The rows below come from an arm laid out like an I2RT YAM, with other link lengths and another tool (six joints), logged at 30 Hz.
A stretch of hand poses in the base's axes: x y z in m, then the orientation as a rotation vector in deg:
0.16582, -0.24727, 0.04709, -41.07, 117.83, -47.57
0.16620, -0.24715, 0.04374, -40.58, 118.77, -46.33
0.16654, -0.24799, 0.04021, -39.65, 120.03, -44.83
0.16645, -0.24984, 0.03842, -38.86, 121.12, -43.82
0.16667, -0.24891, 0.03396, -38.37, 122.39, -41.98
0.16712, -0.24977, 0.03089, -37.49, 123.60, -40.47
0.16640, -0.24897, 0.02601, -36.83, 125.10, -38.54
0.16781, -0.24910, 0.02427, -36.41, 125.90, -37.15
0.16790, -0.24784, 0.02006, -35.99, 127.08, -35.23
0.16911, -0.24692, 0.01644, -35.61, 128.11, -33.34
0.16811, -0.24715, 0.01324, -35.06, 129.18, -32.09
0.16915, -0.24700, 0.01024, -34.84, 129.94, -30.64
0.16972, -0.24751, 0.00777, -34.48, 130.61, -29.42
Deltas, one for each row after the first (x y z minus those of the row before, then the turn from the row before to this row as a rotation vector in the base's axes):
0.00038, 0.00012, -0.00335, 1.13, 0.59, -0.20
0.00034, -0.00084, -0.00353, 1.50, 0.69, -0.49
-0.00009, -0.00185, -0.00179, 1.07, 0.62, -0.53
0.00022, 0.00093, -0.00446, 1.56, 0.92, -0.12
0.00045, -0.00086, -0.00307, 1.45, 0.73, -0.46
-0.00072, 0.00080, -0.00488, 1.67, 1.09, -0.30
0.00141, -0.00013, -0.00174, 1.17, 0.58, -0.08
0.00009, 0.00126, -0.00421, 1.55, 0.94, -0.04
0.00121, 0.00092, -0.00362, 1.50, 0.84, 0.02
-0.00100, -0.00023, -0.00320, 1.08, 0.82, -0.32
0.00104, 0.00015, -0.00300, 1.11, 0.66, 0.06
0.00057, -0.00051, -0.00247, 0.99, 0.54, -0.07

